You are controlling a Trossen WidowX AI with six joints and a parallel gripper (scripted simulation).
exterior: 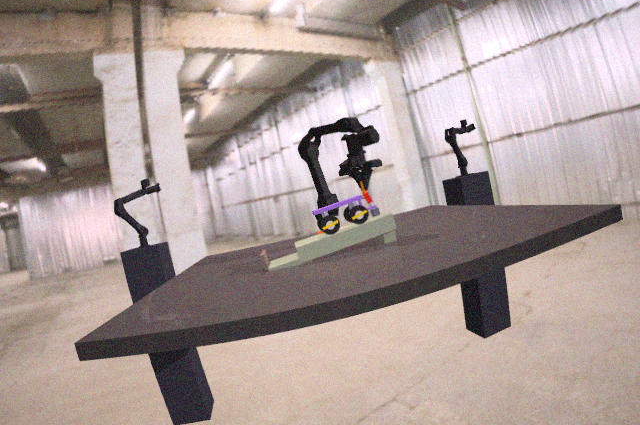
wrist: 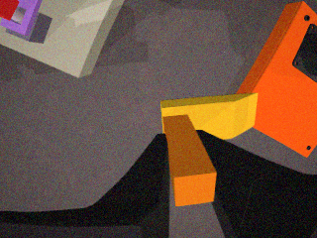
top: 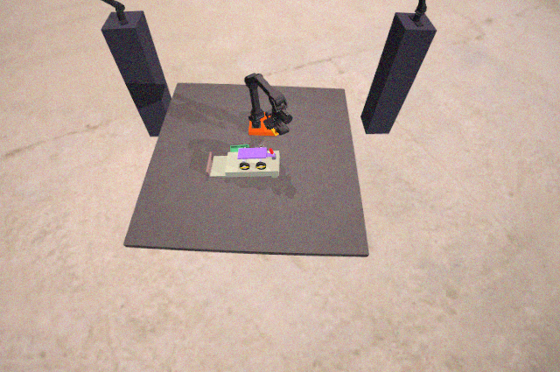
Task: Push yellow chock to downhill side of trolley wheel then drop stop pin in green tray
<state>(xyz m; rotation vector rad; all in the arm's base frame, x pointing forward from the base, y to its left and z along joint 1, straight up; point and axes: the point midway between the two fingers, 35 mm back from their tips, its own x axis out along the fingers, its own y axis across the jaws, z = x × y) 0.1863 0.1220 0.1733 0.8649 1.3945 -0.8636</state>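
The yellow chock lies 2 cm behind my gripper tip, 1 cm to the right of it and 1 cm below it. The rest, counted from my gripper tip: purple trolley 14 cm to the right, 14 cm ahead, 6 cm below; brown bar 41 cm to the right, 14 cm below, 12 cm ahead; red-headed stop pin 13 cm ahead, 4 cm below, 3 cm to the right.
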